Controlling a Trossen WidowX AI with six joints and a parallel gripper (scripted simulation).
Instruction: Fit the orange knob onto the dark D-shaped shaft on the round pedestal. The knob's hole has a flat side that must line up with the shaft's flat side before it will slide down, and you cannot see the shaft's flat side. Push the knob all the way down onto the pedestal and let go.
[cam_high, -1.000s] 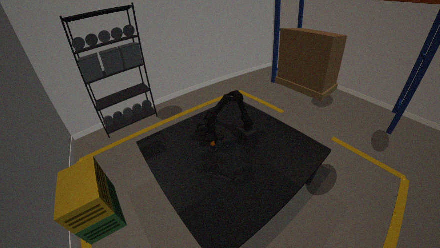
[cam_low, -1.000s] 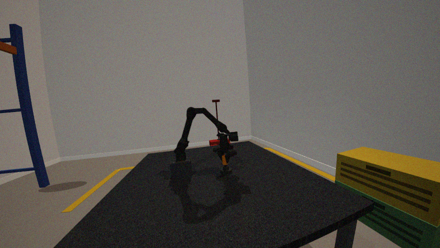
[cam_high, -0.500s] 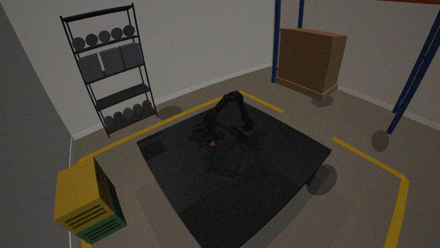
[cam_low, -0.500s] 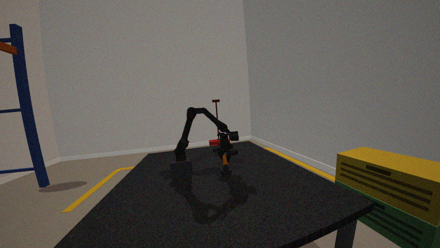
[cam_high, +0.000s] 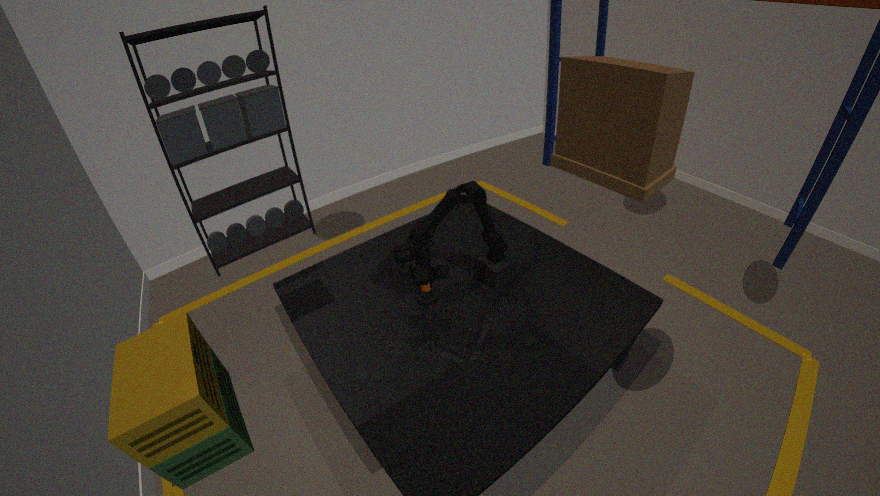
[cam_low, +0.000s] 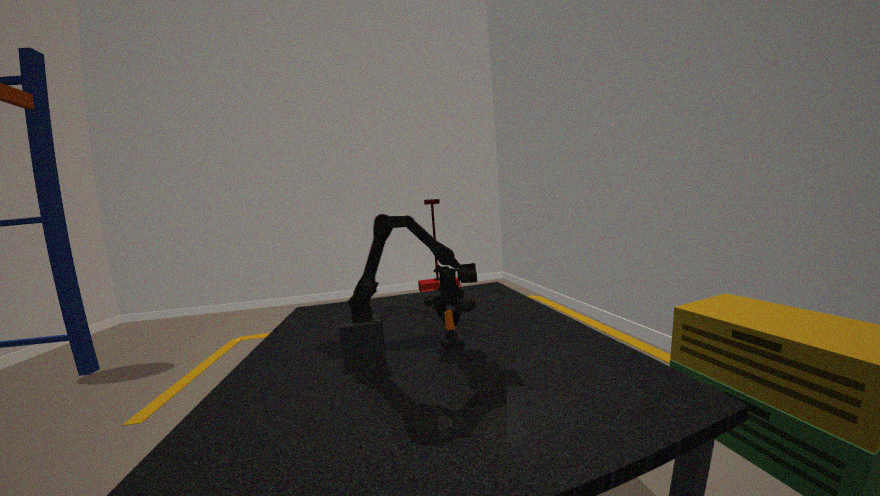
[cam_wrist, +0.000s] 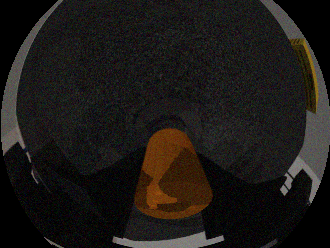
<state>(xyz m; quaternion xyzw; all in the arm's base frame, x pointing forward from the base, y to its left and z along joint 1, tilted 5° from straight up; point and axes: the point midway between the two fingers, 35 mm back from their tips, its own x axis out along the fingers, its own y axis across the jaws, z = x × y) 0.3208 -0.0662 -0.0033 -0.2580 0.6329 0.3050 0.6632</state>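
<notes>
Right now my gripper tip is 20 mm below the orange knob. From my gripper tip the other things lie so: round pedestal: 40 mm below.
</notes>
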